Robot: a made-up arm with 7 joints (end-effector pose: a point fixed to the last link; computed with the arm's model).
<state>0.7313 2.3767 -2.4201 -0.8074 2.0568 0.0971 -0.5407</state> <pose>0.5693 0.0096 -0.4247 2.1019 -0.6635 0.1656</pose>
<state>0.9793 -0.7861 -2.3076 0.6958 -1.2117 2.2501 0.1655</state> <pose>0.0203 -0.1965 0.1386 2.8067 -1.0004 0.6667</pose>
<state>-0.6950 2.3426 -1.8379 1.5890 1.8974 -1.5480 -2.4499</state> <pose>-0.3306 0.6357 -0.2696 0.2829 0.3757 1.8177</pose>
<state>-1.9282 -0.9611 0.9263 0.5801 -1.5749 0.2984 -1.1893</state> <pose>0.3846 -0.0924 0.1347 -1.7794 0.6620 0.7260</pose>
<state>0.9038 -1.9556 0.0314 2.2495 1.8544 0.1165 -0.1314</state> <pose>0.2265 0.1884 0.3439 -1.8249 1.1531 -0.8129</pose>
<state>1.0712 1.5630 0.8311 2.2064 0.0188 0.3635 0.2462</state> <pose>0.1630 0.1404 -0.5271 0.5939 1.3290 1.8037</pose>
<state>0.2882 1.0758 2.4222 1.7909 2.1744 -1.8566 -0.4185</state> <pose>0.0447 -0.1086 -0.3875 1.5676 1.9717 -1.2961</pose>
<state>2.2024 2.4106 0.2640 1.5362 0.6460 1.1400 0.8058</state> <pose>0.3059 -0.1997 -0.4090 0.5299 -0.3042 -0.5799</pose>
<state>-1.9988 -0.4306 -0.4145 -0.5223 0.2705 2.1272 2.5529</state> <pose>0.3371 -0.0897 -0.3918 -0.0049 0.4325 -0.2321</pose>
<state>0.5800 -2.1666 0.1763 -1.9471 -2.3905 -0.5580 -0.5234</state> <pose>0.1669 0.1508 0.4279 -1.7197 0.2467 -0.6809</pose>
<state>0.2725 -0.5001 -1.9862 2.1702 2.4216 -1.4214 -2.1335</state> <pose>-0.0432 -0.5145 0.0136 -1.7900 1.8840 -0.6038</pose>
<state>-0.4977 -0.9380 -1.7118 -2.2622 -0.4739 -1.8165 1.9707</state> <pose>0.3193 0.0660 0.2343 2.3206 1.3412 -1.4403</pose>
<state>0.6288 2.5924 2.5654 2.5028 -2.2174 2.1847 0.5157</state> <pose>0.3603 0.1092 -0.3295 0.0934 -0.2838 0.1220</pose>
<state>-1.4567 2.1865 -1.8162 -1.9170 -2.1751 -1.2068 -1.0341</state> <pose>-0.3812 0.1994 -0.4782 1.9257 -0.2012 -2.1143</pose>
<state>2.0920 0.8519 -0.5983 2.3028 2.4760 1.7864 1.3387</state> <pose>0.0876 0.2829 -0.3803 -0.9656 -0.9012 2.5891</pose>
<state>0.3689 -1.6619 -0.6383 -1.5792 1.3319 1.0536 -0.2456</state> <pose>0.0165 -0.3453 0.3442 -0.1747 2.7967 -0.8578</pose>
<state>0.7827 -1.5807 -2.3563 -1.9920 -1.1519 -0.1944 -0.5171</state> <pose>0.0734 -0.0787 0.4015 -0.0931 -1.8774 2.2198</pose>
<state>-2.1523 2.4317 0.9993 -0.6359 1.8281 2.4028 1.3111</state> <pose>-0.1244 -0.5811 -0.1243 -1.5313 1.6128 0.2149</pose>
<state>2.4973 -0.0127 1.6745 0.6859 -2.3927 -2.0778 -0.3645</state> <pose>-0.1154 0.2079 0.1254 -0.3802 -1.9197 -0.3180</pose>
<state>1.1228 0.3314 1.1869 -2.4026 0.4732 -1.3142 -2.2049</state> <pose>-0.4097 -0.0588 -0.4178 -0.1947 2.1491 0.0695</pose>
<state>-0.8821 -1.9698 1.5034 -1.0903 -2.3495 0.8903 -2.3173</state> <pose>0.0153 -0.0299 0.2626 -1.3688 0.1193 0.6756</pose>
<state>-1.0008 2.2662 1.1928 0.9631 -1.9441 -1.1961 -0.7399</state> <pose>-0.3572 0.0211 -0.5123 -1.7283 1.4756 2.1077</pose>
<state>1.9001 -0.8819 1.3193 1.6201 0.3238 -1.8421 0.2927</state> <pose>-0.0035 0.0519 0.2306 -0.7732 0.1693 1.5919</pose>
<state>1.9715 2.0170 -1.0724 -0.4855 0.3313 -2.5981 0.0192</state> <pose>0.4007 -0.2702 -0.1793 1.2806 2.4588 -1.4071</pose>
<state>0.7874 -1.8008 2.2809 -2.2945 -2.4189 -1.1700 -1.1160</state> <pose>0.0787 0.1822 0.4421 -1.8087 0.3712 -2.4744</pose>
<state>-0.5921 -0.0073 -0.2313 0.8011 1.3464 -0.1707 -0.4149</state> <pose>0.0259 -0.4262 -0.1568 0.5188 -1.1028 0.5552</pose>
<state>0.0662 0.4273 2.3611 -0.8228 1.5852 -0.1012 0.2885</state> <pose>-0.0786 -0.4079 -0.0507 0.5326 0.2174 0.0041</pose>
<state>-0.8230 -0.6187 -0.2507 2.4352 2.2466 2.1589 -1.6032</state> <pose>-0.0224 -0.0613 -0.0095 1.6504 1.1698 -1.9187</pose>
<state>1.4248 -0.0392 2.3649 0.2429 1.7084 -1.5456 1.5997</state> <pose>-0.2485 0.0148 0.2287 2.4599 0.2405 0.0392</pose>
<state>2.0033 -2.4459 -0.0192 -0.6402 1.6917 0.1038 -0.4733</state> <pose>0.3076 0.1460 0.4957 -0.8676 -0.1482 1.0167</pose>
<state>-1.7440 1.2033 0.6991 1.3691 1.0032 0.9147 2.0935</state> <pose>0.2997 -0.0045 -0.3210 2.5399 -0.9050 -1.0935</pose>
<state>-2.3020 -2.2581 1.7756 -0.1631 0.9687 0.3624 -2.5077</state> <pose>-0.5145 -0.4669 -0.0676 0.1298 1.2764 -1.2695</pose>
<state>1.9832 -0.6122 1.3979 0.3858 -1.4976 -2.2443 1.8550</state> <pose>-0.0920 0.0151 0.1840 -1.0513 1.4100 0.5259</pose>
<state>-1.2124 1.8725 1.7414 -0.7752 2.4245 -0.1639 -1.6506</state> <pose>-0.2691 -0.3459 -0.5725 0.9638 -1.1192 -1.7475</pose>
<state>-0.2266 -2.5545 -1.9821 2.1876 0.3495 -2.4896 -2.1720</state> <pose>-0.0163 0.2505 0.4114 0.2853 -2.0410 0.2559</pose>
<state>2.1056 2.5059 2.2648 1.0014 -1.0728 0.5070 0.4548</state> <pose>0.3756 -0.2055 -0.3945 -0.8286 1.3694 1.5146</pose>
